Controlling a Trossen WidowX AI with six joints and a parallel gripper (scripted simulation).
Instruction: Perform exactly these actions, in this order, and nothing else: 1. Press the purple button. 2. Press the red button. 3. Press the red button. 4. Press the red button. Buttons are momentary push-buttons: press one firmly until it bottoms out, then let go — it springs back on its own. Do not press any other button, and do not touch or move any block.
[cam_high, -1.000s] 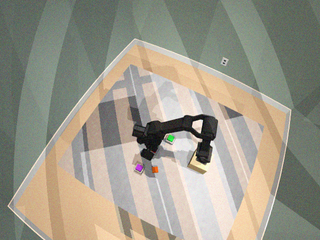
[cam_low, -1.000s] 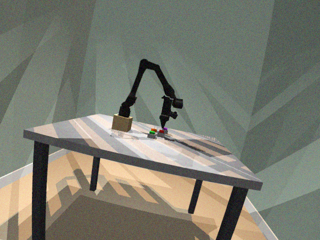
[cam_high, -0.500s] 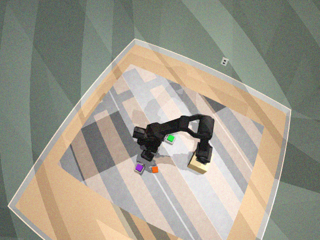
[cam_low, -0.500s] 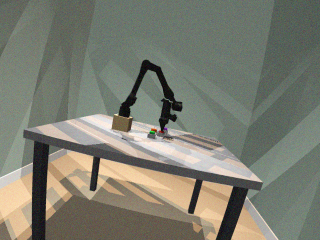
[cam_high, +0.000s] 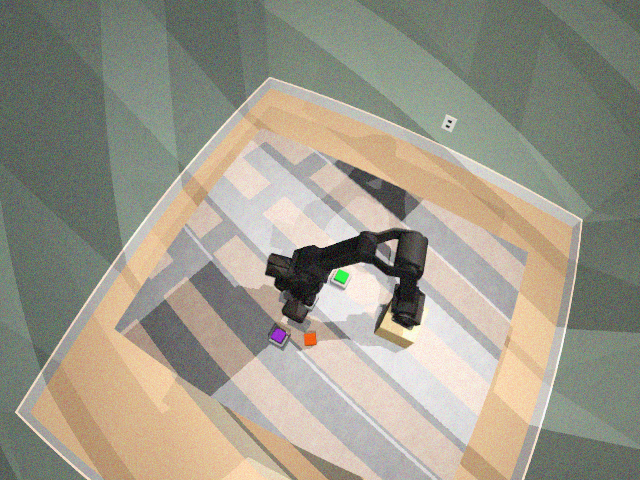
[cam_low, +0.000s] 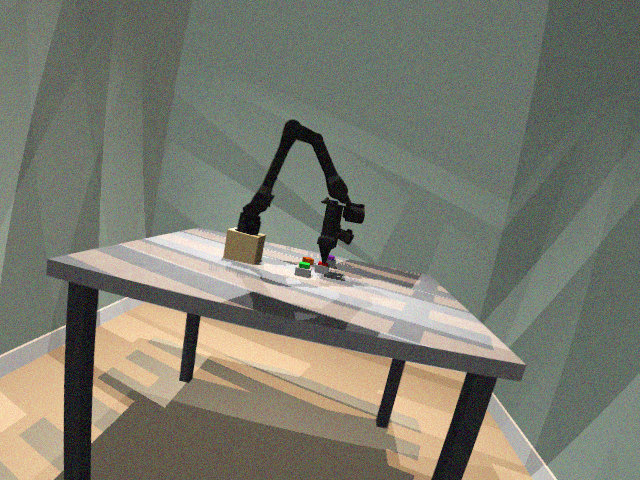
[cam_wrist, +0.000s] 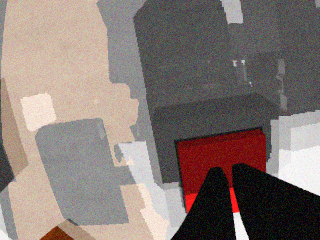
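The red button is 1 cm below my gripper tip. From my gripper tip the other things lie so: small orange block 10 cm to the left, 7 cm behind, 2 cm below; then green button 11 cm to the right, 5 cm behind; then purple button 14 cm to the left, 1 cm ahead.
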